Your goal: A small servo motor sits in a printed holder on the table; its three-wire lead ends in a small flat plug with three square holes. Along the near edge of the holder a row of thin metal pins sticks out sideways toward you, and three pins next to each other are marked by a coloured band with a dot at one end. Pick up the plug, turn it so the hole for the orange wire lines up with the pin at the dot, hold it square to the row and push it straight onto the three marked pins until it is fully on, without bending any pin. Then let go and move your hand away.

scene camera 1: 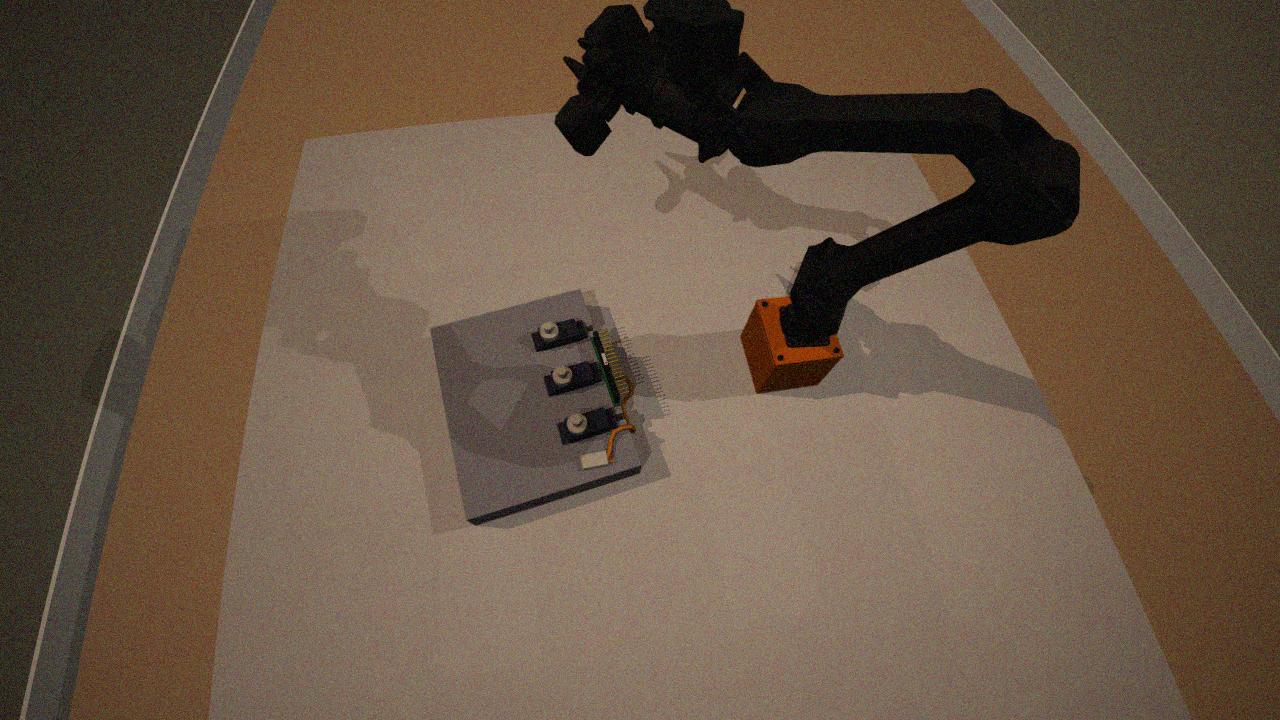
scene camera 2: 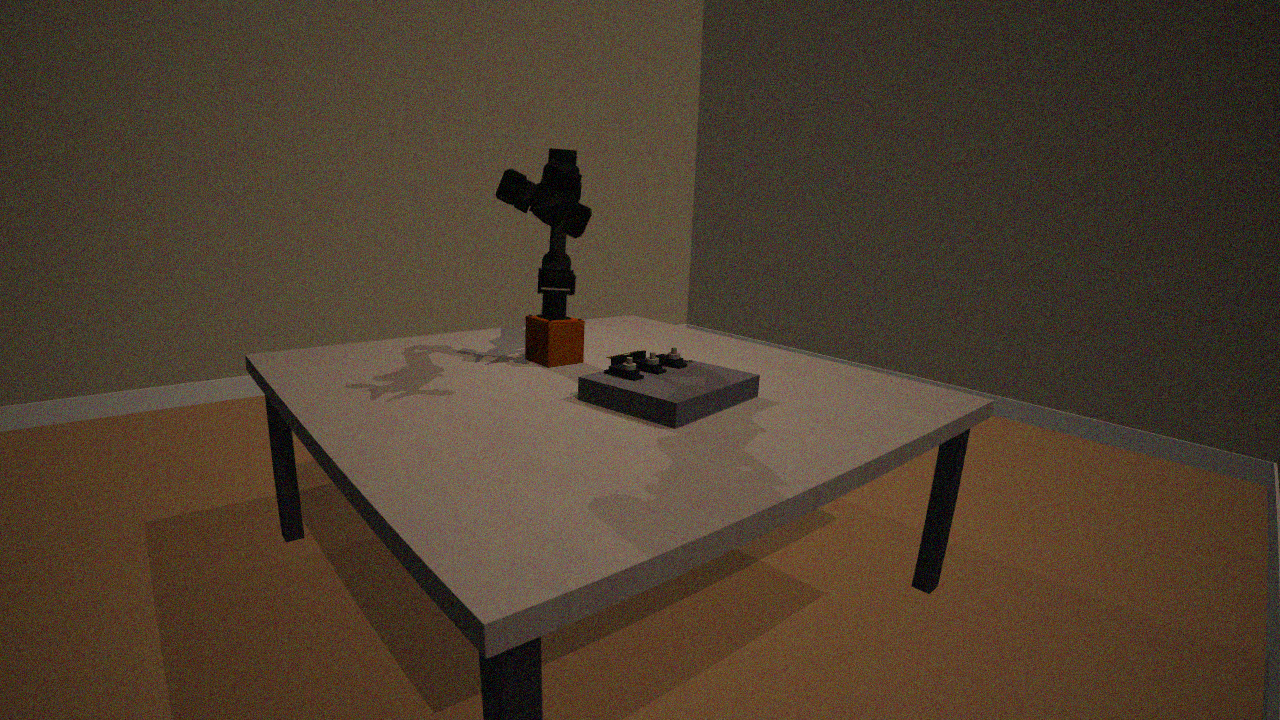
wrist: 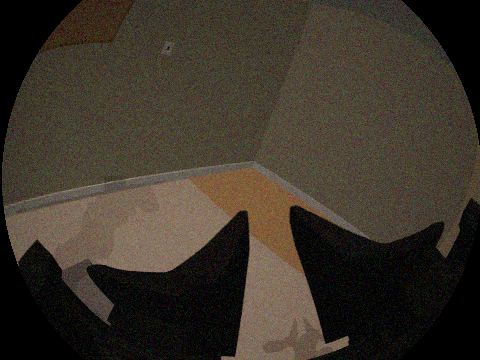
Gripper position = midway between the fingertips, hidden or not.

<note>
In view: my gripper (scene camera 1: 572, 51).
My gripper is seen too in scene camera 2 (scene camera 2: 527, 207) and in the wrist view (wrist: 269, 215).
</note>
